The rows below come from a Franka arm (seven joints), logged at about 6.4 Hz.
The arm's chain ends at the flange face. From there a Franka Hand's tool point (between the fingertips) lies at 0.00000 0.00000 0.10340 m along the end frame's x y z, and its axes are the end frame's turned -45 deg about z.
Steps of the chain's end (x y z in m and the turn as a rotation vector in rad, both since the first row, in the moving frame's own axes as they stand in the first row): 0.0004 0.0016 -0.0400 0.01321 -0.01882 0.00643; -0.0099 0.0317 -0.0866 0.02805 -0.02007 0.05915; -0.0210 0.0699 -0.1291 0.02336 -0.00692 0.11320; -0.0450 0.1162 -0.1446 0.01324 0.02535 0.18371; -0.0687 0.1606 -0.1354 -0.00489 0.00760 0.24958
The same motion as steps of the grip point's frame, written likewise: -0.0013 -0.0009 -0.0400 0.02265 -0.00397 0.00643; -0.0287 0.0119 -0.0867 0.03403 0.00564 0.05915; -0.0630 0.0324 -0.1291 0.02141 0.01162 0.11320; -0.1113 0.0515 -0.1446 -0.00856 0.02729 0.18371; -0.1621 0.0659 -0.1354 -0.00883 0.00192 0.24958
